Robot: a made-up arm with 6 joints.
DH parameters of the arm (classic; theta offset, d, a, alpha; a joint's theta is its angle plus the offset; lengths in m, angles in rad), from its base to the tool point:
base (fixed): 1.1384 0 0.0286 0
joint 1: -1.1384 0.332 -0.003 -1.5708
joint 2: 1.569 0 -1.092 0
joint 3: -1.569 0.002 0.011 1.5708
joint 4: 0 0.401 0.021 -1.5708
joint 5: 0 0.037 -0.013 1.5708
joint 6: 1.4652 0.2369 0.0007 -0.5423
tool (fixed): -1.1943 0.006 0 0
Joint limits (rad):
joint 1: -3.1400..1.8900
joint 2: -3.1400..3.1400
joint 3: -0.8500..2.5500
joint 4: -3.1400..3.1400
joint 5: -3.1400..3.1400
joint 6: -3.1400..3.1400
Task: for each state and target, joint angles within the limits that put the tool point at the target. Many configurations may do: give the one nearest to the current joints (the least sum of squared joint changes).
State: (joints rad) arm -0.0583 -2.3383 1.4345 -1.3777 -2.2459 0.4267
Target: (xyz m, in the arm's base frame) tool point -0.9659 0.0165 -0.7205
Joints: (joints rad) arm 0.2186 -2.5586 0.8381 -0.9581 -1.6279 0.4328
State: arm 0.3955 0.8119 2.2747 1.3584 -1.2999 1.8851
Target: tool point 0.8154 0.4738 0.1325
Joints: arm 0.7136 1.3218 2.2862 1.3137 -1.1426 1.8872
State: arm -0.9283 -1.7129 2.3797 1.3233 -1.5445 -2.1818
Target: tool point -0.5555 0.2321 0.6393
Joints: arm -0.6438 -1.4346 2.5500 2.1402 -0.9828 -2.1964
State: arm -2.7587 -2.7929 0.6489 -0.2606 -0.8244 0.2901
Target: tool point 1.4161 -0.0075 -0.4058
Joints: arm -3.1014 -2.2866 0.9065 -0.3351 -0.7794 0.2889
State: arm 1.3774 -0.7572 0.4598 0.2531 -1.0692 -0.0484
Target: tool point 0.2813 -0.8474 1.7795
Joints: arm 1.8786 -0.5907 0.2350 0.3162 -0.4452 -0.0509
